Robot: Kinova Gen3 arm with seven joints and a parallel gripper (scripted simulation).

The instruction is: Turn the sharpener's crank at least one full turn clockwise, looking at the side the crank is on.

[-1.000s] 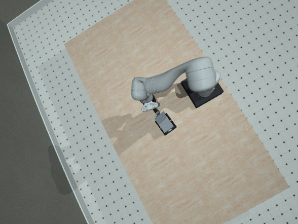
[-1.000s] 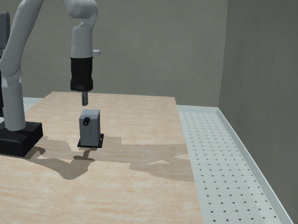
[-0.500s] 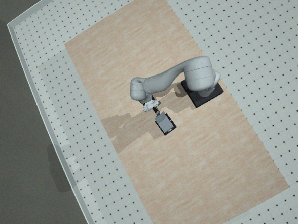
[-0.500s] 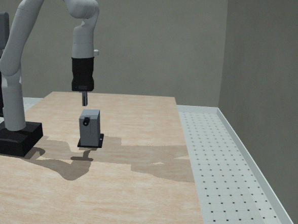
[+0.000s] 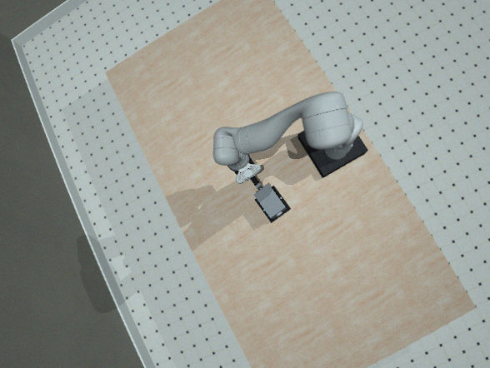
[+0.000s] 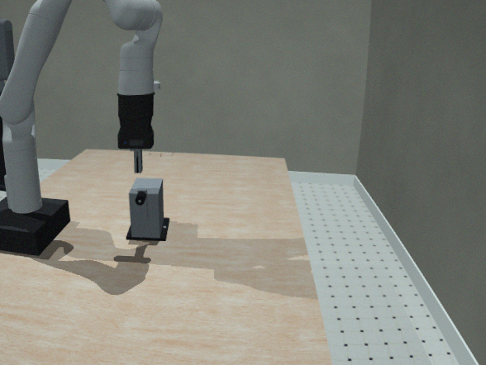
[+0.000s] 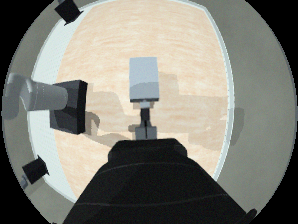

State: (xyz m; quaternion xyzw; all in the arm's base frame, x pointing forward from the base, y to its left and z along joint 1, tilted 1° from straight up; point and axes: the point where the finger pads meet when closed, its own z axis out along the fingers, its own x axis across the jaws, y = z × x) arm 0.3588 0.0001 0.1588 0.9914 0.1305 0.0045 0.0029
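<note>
Now: the sharpener crank 9 cm below my hand, 2 cm to the left of it and 1 cm behind it.
</note>
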